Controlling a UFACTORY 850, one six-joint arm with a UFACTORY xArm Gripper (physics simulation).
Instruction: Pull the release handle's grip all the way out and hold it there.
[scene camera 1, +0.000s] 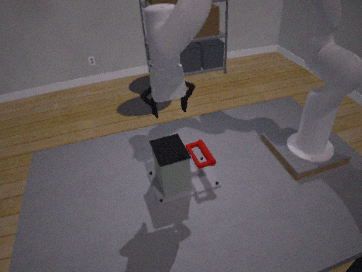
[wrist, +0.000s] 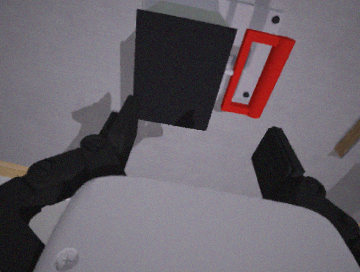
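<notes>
The release handle's grip is a red rectangular frame (scene camera 1: 211, 162) (wrist: 273, 75) at the side of a pale green box with a black top (scene camera 1: 170, 149) (wrist: 182, 70). In the wrist view a short pale stem shows between the grip and the box. My gripper (scene camera 1: 170, 115) (wrist: 201, 129) is open and empty. It points down and hangs above and behind the box in the scene view, apart from the box and the grip. In the wrist view the grip lies beyond the right fingertip.
The box stands on a clear base plate with dark screws (scene camera 1: 217, 183) (wrist: 275, 19), on a grey table (scene camera 1: 75, 200). The arm's base stands on a wood-edged board (scene camera 1: 300, 173) at the right. A shelf unit (scene camera 1: 225, 50) stands at the back wall.
</notes>
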